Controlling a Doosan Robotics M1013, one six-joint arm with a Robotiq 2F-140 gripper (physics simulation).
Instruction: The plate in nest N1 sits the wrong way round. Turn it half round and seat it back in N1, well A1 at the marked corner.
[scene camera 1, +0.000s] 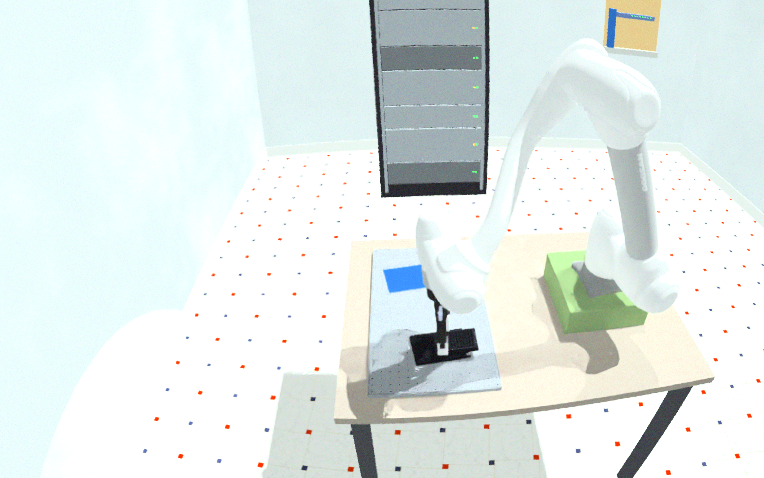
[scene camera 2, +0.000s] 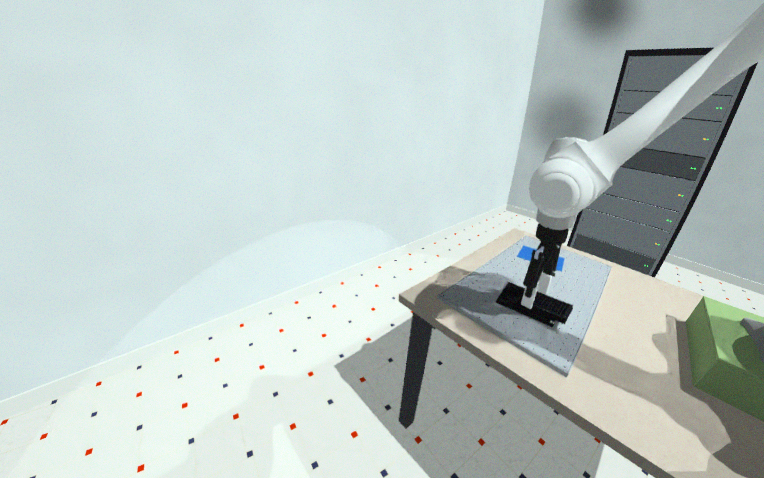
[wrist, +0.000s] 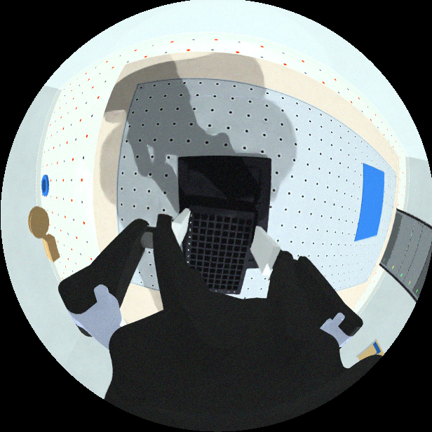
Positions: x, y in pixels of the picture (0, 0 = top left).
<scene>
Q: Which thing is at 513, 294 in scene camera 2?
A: A black nest.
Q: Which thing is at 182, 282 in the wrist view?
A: My gripper.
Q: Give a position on a blue rectangle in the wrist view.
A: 373, 179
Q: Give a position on a blue rectangle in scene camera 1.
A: At 405, 278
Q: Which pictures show the black plate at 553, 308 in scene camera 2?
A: Scene camera 1, scene camera 2 and the wrist view: all of them.
</scene>
